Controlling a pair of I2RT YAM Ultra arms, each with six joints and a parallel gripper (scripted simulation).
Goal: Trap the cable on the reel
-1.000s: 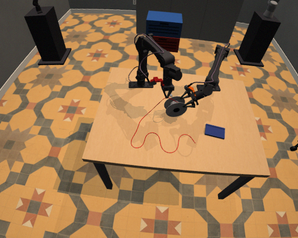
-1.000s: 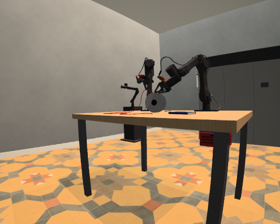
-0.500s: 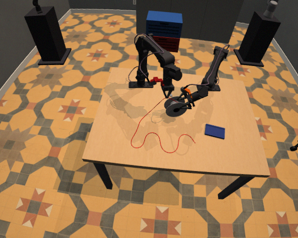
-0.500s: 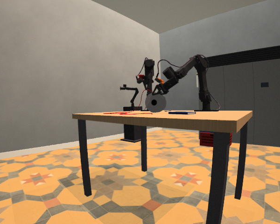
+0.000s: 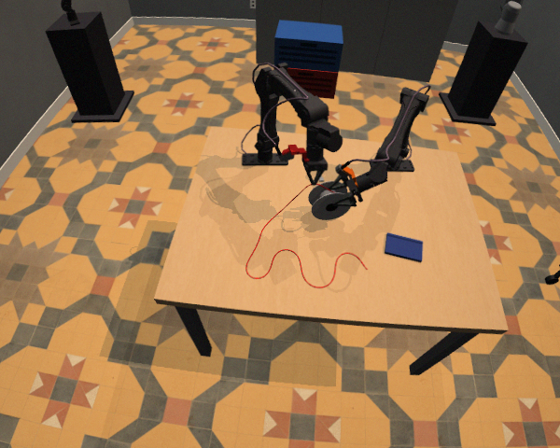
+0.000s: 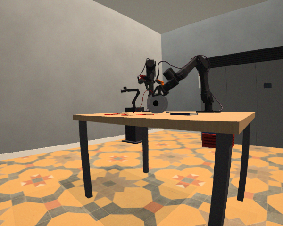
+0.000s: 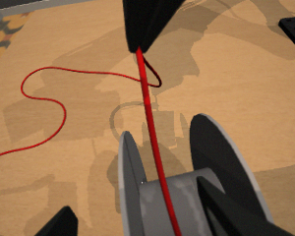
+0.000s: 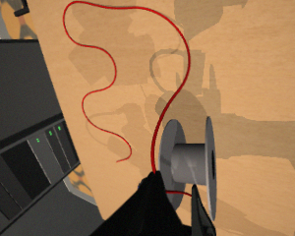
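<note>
Right now the grey reel is 20 mm behind my right hand, 70 mm to the left of it and 110 mm below it. Also, from my right hand: grey wrench (240 mm behind, 60 mm to the left, 180 mm below).
Right now the grey reel is 60 mm below my left hand and 30 mm behind it. Round my left hand: grey wrench (250 mm behind, 130 mm below, 20 mm to the right).
</note>
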